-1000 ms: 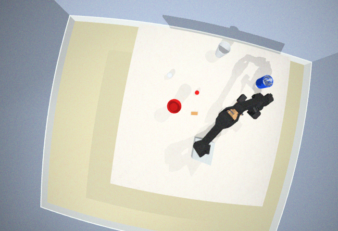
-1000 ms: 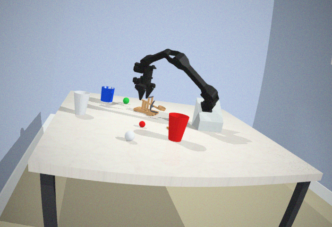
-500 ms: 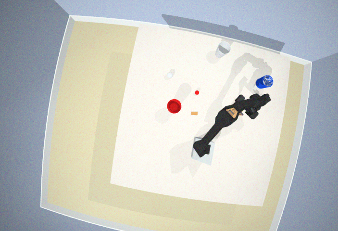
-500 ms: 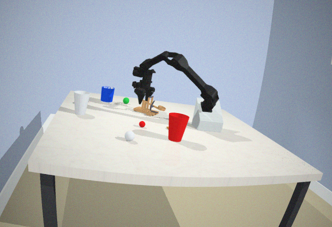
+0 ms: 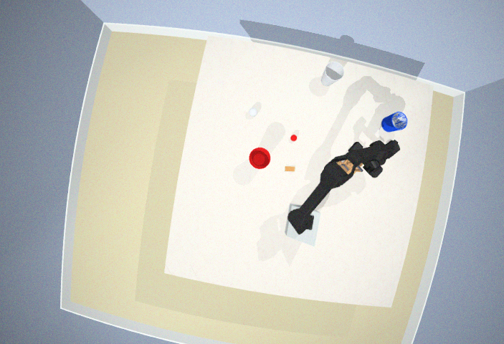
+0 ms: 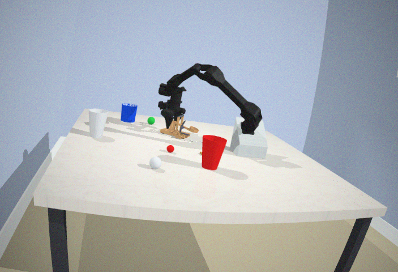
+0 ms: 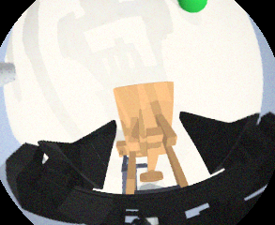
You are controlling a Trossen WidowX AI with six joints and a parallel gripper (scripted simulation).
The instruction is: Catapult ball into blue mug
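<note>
The red ball is 340 mm to the left of my gripper tip, 60 mm ahead of it and 20 mm below it. The rest, counted from my gripper tip: catapult: 60 mm to the left, 50 mm behind, 20 mm above; blue mug: 220 mm ahead, 170 mm to the right; green ball: 170 mm to the right, 90 mm ahead, 10 mm below.
</note>
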